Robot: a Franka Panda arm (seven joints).
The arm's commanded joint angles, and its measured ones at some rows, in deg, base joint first. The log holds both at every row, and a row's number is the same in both.
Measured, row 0:
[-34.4 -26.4 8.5 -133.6 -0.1 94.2 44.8]
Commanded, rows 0 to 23:
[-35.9 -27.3 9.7 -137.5 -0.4 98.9 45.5]
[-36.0 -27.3 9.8 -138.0 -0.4 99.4 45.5]
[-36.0 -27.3 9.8 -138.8 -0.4 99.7 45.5]
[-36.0 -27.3 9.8 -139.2 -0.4 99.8 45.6]
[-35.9 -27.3 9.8 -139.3 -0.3 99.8 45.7]
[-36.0 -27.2 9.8 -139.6 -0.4 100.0 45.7]
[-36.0 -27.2 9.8 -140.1 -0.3 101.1 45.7]
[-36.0 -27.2 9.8 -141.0 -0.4 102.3 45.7]
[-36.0 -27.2 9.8 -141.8 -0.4 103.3 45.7]
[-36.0 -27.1 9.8 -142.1 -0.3 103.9 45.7]
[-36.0 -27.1 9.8 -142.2 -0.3 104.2 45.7]
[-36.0 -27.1 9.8 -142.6 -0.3 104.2 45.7]
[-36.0 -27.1 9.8 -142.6 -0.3 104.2 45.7]
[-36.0 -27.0 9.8 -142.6 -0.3 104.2 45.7]
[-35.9 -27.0 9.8 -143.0 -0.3 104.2 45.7]
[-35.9 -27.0 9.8 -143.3 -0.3 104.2 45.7]
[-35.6 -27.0 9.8 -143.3 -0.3 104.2 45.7]
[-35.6 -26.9 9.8 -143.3 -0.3 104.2 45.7]
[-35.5 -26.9 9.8 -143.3 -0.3 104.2 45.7]
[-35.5 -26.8 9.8 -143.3 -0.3 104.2 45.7]
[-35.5 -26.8 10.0 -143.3 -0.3 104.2 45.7]
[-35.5 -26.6 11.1 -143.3 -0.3 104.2 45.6]
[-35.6 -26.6 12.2 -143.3 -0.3 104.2 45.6]
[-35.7 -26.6 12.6 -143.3 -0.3 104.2 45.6]
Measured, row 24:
[-35.0 -26.4 9.7 -142.4 -0.1 102.6 44.9]
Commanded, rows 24 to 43:
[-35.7 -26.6 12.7 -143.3 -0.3 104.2 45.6]
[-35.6 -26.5 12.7 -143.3 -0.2 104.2 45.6]
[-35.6 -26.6 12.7 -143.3 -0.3 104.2 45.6]
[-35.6 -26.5 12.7 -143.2 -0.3 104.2 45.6]
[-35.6 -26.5 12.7 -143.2 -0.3 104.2 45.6]
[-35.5 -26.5 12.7 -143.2 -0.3 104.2 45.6]
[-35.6 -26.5 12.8 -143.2 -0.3 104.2 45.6]
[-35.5 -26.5 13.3 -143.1 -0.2 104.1 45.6]
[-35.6 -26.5 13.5 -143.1 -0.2 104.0 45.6]
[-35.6 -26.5 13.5 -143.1 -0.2 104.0 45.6]
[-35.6 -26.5 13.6 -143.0 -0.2 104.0 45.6]
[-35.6 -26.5 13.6 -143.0 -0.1 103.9 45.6]
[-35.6 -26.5 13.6 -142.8 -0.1 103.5 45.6]
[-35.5 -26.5 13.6 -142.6 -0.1 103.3 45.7]
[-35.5 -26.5 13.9 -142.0 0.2 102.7 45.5]
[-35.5 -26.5 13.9 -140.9 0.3 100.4 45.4]
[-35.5 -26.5 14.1 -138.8 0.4 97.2 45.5]
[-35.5 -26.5 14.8 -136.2 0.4 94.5 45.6]
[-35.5 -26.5 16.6 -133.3 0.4 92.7 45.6]
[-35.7 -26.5 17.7 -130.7 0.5 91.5 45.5]
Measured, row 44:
[-35.0 -26.5 13.8 -138.8 0.0 97.5 44.9]
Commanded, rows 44 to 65:
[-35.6 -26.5 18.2 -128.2 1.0 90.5 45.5]
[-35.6 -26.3 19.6 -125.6 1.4 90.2 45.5]
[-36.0 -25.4 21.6 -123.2 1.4 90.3 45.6]
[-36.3 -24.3 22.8 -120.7 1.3 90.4 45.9]
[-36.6 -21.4 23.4 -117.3 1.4 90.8 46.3]
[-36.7 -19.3 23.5 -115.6 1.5 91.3 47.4]
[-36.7 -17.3 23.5 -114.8 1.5 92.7 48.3]
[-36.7 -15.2 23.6 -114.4 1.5 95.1 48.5]
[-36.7 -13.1 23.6 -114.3 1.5 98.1 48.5]
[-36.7 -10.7 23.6 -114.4 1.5 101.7 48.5]
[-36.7 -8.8 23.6 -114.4 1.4 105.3 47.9]
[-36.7 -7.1 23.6 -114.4 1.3 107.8 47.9]
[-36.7 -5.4 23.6 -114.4 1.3 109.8 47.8]
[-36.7 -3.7 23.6 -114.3 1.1 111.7 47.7]
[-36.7 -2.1 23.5 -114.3 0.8 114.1 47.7]
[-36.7 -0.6 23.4 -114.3 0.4 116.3 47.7]
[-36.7 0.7 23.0 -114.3 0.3 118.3 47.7]
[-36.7 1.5 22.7 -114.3 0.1 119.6 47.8]
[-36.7 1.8 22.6 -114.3 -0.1 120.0 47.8]
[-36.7 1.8 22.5 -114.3 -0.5 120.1 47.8]
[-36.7 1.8 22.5 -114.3 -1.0 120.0 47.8]
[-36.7 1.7 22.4 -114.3 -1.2 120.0 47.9]
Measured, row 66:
[-36.4 1.8 22.1 -115.4 0.3 119.9 47.4]
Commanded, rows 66 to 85:
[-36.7 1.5 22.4 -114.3 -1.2 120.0 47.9]
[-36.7 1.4 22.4 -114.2 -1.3 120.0 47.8]
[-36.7 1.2 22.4 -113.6 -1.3 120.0 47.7]
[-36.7 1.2 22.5 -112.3 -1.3 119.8 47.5]
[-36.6 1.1 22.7 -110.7 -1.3 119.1 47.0]
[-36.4 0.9 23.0 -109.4 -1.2 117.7 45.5]
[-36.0 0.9 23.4 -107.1 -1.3 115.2 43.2]
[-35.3 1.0 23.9 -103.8 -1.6 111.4 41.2]
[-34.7 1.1 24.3 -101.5 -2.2 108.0 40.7]
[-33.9 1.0 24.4 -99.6 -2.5 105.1 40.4]
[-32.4 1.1 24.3 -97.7 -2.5 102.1 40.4]
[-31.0 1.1 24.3 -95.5 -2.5 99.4 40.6]
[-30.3 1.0 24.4 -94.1 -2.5 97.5 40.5]
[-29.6 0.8 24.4 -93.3 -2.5 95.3 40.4]
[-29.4 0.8 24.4 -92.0 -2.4 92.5 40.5]
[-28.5 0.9 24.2 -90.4 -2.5 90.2 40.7]
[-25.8 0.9 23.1 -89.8 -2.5 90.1 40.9]
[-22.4 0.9 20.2 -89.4 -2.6 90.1 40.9]
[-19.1 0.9 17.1 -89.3 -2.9 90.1 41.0]
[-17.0 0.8 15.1 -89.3 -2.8 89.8 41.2]
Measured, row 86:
[-24.8 -0.1 21.7 -91.3 -1.2 91.8 41.3]
